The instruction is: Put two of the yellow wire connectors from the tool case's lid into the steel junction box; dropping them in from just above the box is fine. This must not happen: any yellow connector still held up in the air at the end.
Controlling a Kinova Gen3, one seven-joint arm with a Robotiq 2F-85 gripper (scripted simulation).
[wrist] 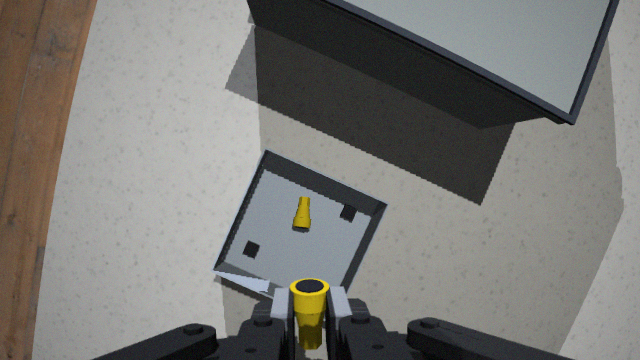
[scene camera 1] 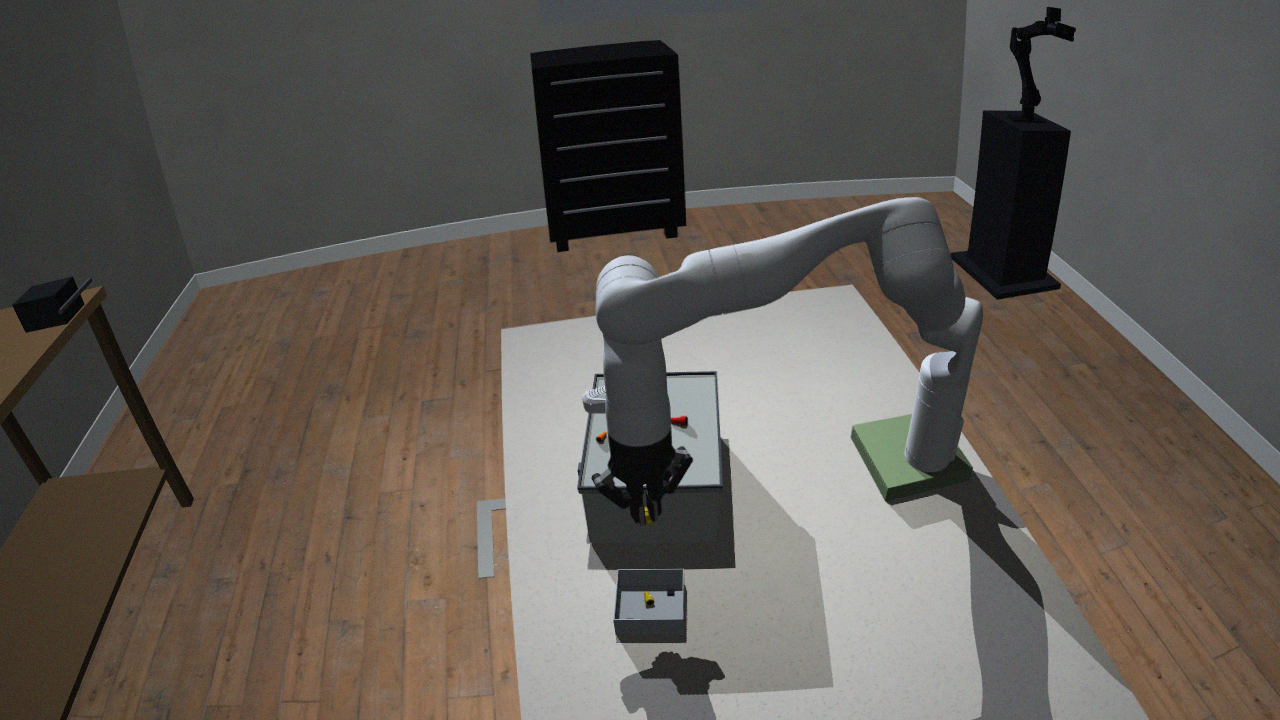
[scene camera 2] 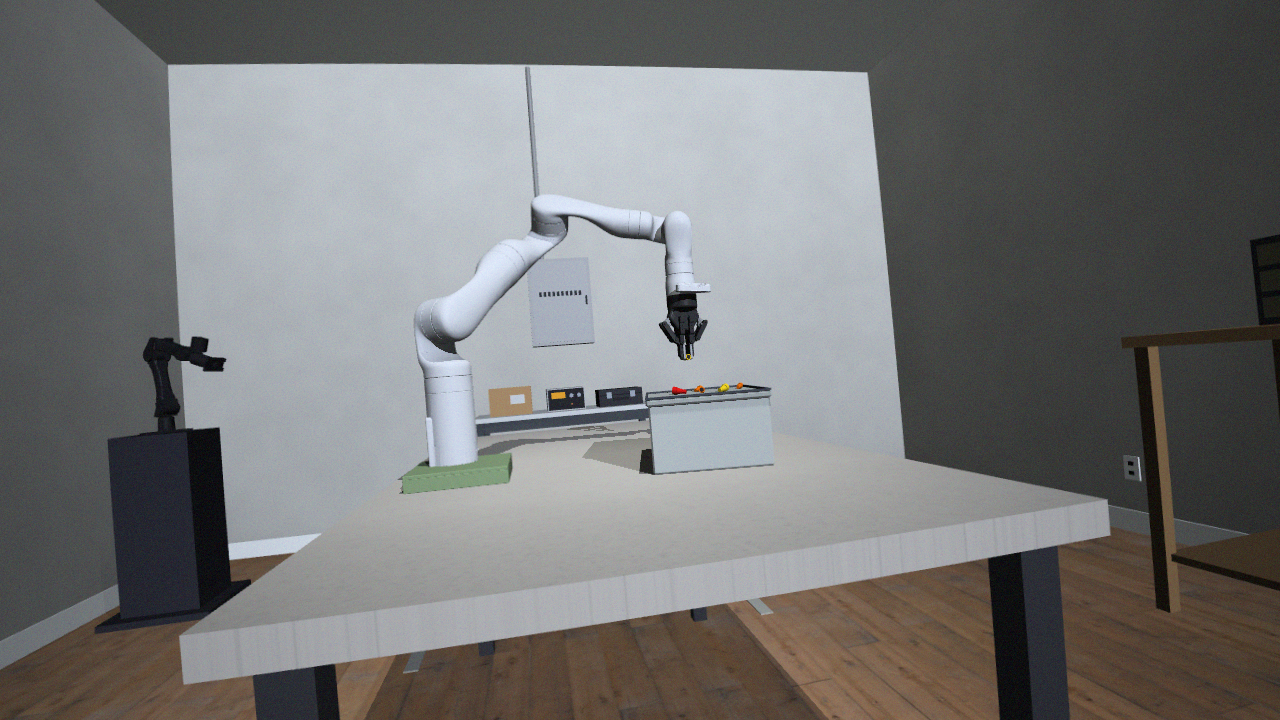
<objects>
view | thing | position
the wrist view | my gripper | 309, 312
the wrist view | yellow wire connector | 309, 294
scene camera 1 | my gripper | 646, 519
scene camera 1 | tool case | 691, 513
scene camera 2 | my gripper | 686, 359
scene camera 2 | tool case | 713, 430
</objects>
